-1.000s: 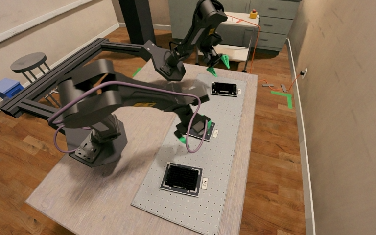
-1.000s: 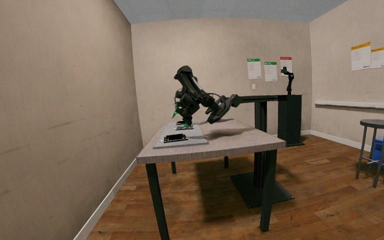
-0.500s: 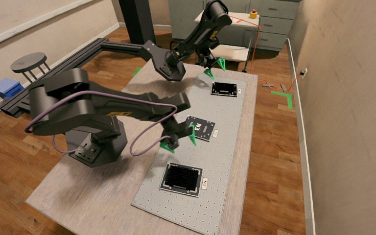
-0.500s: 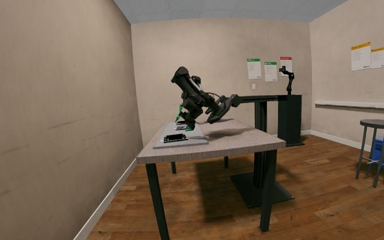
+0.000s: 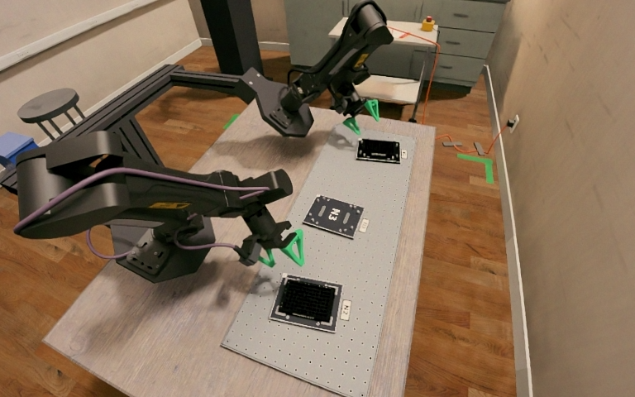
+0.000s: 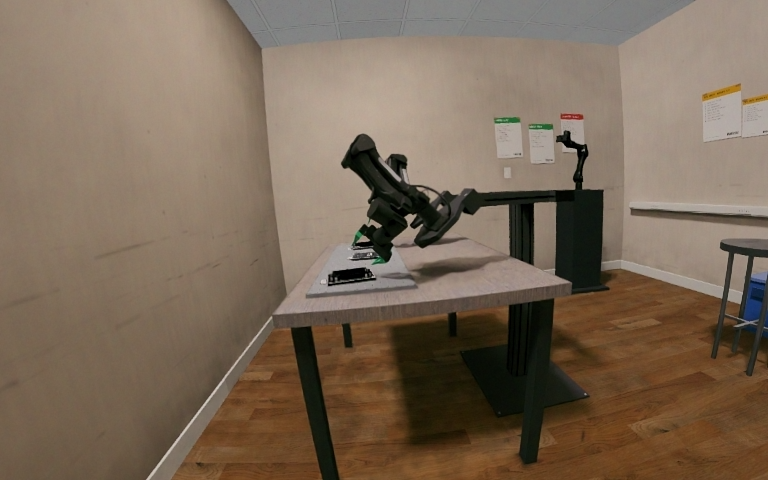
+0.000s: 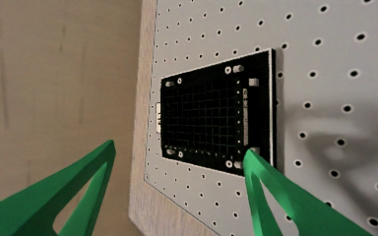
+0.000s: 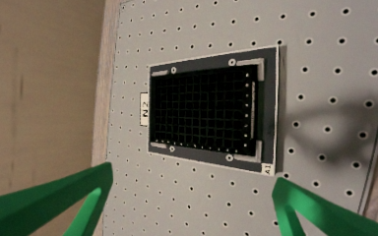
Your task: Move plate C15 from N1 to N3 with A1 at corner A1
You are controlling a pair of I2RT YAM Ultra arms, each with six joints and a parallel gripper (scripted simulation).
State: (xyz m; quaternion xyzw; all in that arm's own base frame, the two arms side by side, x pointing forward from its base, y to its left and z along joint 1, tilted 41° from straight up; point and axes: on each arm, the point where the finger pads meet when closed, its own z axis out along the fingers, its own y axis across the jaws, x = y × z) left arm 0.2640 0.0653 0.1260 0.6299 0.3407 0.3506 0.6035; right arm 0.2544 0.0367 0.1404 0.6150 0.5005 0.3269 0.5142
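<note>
Right now my right hand is 90 mm above the plate, 60 mm short of it and 30 mm to the left of it.
</note>
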